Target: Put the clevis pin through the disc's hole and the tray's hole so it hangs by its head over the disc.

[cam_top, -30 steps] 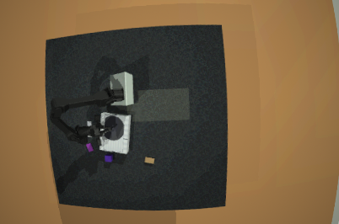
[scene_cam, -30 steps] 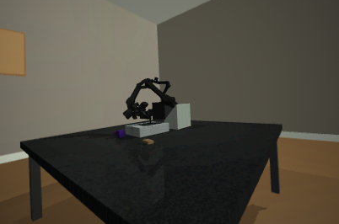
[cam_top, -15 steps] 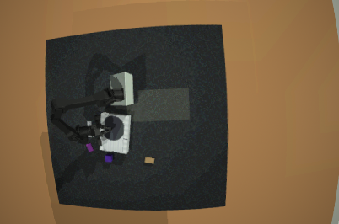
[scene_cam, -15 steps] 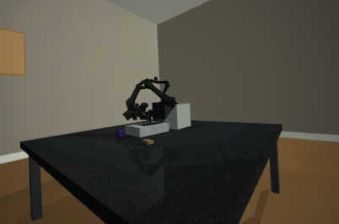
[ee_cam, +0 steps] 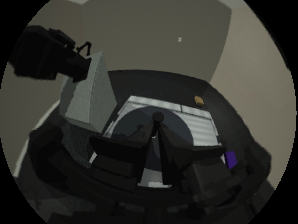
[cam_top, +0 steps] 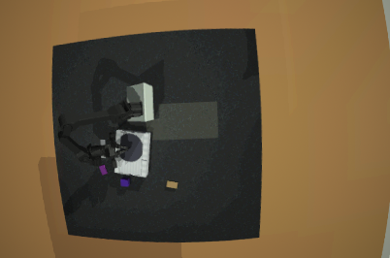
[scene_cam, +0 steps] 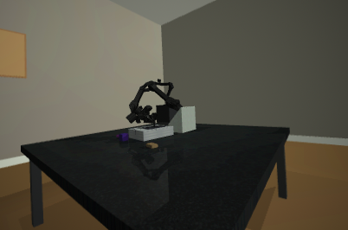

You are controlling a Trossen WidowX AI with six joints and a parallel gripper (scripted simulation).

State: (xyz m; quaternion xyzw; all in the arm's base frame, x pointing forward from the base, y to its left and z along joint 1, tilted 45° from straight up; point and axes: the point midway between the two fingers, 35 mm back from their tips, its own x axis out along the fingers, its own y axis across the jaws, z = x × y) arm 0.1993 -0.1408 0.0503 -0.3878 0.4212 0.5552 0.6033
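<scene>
The steel clevis pin lies 10 mm below my gripper tip. From my gripper tip the other things lie so: rimmed steel tray: 40 mm below, 40 mm ahead; purple cube: 210 mm ahead, 80 mm to the right, 70 mm below; grey aluminium disc: 30 mm below, 10 mm to the right.
</scene>
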